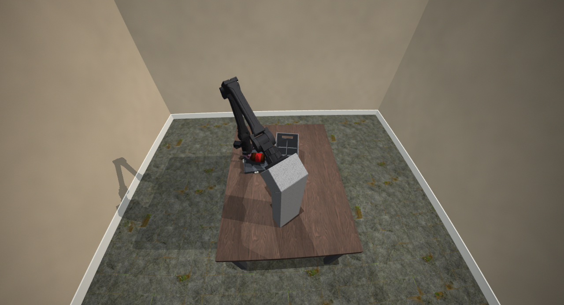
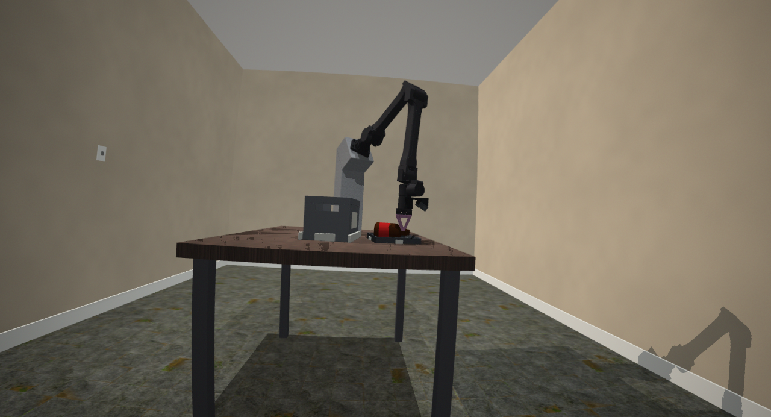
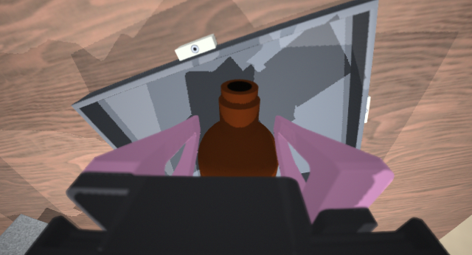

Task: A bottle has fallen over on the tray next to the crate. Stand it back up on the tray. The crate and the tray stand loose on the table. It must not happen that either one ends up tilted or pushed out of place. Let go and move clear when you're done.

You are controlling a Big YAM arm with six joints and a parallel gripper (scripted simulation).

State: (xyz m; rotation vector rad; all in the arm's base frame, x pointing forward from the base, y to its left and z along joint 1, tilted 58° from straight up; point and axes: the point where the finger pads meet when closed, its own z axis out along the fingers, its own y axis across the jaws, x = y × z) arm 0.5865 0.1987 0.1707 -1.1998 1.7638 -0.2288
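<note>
My hand is 50 mm to the left of the brown bottle and 10 mm above it. From my hand the other things lie so: dark grey tray: 10 mm behind, 50 mm to the right, 40 mm below; then dark crate: 30 mm ahead, 310 mm to the right, 30 mm above.
</note>
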